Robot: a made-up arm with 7 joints.
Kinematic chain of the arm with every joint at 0, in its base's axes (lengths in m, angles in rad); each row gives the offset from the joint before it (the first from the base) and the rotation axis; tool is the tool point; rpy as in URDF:
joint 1: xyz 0 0 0.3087 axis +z
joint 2: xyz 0 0 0 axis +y
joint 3: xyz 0 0 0.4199 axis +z
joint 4: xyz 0.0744 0 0 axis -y
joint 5: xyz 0.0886 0 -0.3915 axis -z
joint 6: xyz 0 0 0 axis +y
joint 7: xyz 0.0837 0 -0.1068 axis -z
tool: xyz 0 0 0 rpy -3.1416 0 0
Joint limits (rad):
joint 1: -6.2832..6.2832
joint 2: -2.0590..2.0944
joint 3: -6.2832..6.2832
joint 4: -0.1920..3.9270
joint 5: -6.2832..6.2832
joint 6: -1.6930..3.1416
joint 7: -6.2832..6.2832
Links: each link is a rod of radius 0.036 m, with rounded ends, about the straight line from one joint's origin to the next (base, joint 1, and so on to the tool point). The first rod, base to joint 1, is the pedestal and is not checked.
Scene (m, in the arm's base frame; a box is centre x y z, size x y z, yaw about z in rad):
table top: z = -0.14
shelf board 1: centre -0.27 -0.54 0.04 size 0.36 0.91 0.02 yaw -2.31
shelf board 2: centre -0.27 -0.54 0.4 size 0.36 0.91 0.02 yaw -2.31
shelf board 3: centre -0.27 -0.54 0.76 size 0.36 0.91 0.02 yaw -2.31
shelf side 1: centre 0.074 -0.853 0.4 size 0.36 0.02 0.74 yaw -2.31
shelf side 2: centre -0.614 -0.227 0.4 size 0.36 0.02 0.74 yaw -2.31
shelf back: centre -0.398 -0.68 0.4 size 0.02 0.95 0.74 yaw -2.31
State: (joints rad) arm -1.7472 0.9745 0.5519 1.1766 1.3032 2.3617 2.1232
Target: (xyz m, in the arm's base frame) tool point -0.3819 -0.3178 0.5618
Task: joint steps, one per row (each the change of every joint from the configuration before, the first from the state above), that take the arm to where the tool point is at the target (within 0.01 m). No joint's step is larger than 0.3 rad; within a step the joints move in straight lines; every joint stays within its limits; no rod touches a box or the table.
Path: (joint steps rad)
1: 0.1753 -0.2304 0.1209 -0.0627 0.0357 0.0388 0.1716
2: 0.1752 -0.2304 0.1210 -0.0626 0.0357 0.0388 0.1716
3: 0.1753 -0.2304 0.1209 -0.0627 0.0357 0.0388 0.1716
4: -0.2700 -0.0110 -0.2098 0.0533 -0.0377 0.0308 -0.1030
5: -0.2701 -0.0110 -0.2098 0.0532 -0.0377 0.0309 -0.1029
6: -0.2700 -0.0110 -0.2098 0.0533 -0.0377 0.0308 -0.1030
7: -0.2701 -0.0111 -0.2098 0.0532 -0.0377 0.0308 -0.1029
8: -0.2701 -0.0110 -0.2099 0.0533 -0.0377 0.0309 -0.1030

